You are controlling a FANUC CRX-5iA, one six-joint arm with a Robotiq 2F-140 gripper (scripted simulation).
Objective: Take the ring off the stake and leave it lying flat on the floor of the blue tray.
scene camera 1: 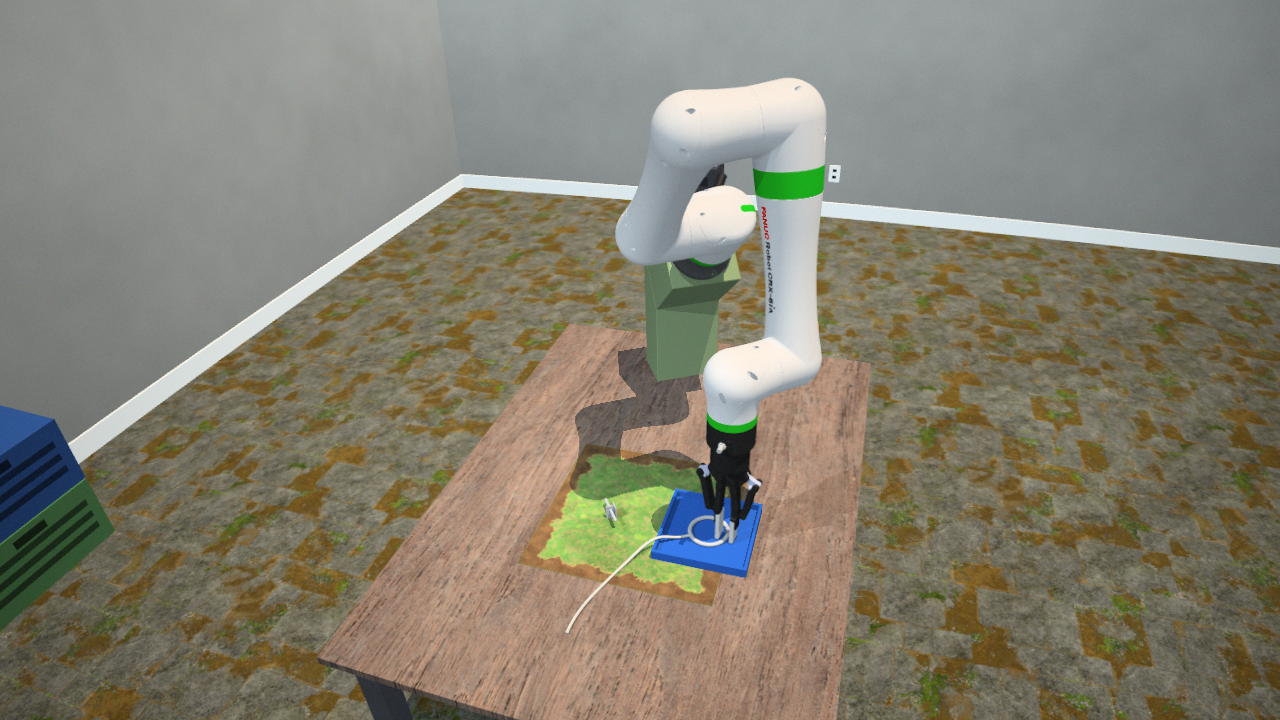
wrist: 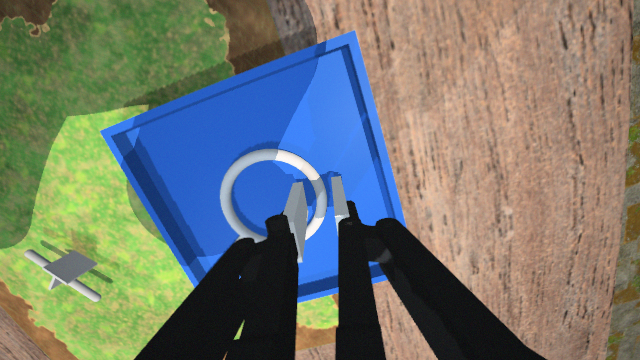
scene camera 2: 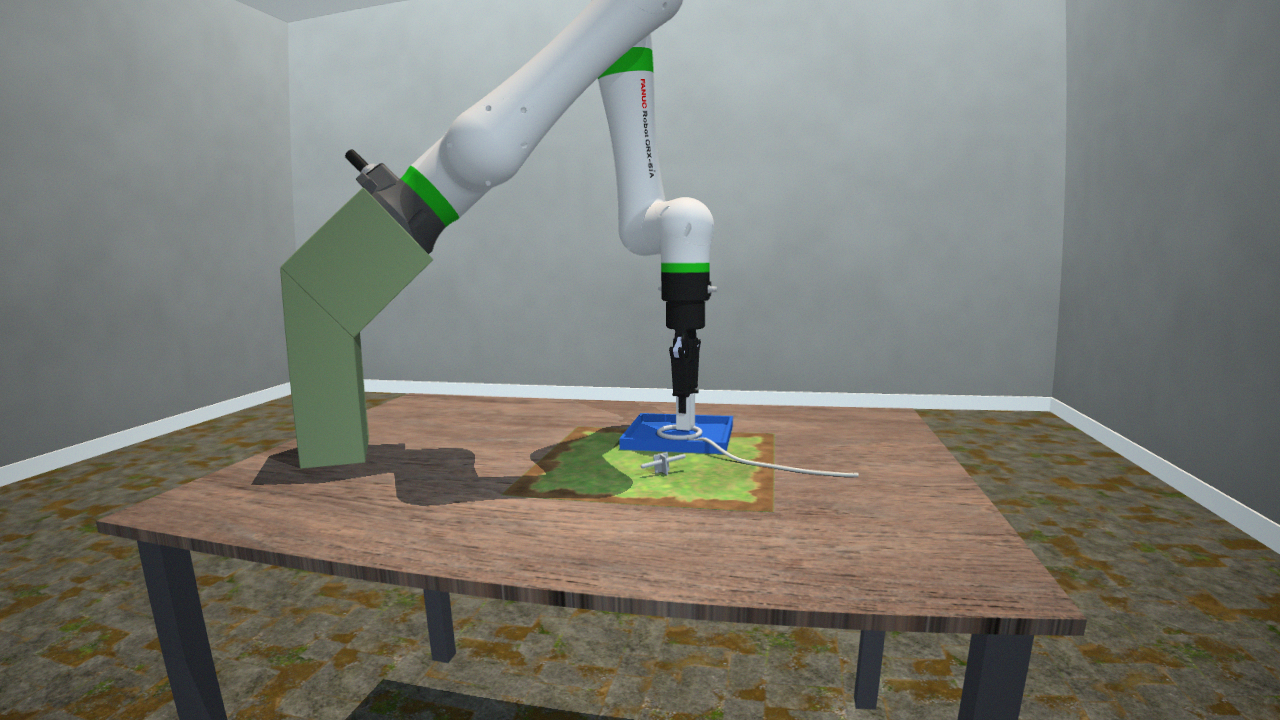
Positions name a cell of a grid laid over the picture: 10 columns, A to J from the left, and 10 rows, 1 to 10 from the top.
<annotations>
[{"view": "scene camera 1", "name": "gripper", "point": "F8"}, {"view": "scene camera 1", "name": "blue tray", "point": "F8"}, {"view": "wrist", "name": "gripper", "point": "E6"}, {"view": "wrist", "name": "blue tray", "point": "E3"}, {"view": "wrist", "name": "white ring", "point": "D5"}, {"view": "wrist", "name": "grey stake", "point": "B8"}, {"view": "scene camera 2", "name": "gripper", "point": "F6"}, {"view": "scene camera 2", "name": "blue tray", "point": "F7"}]
</annotations>
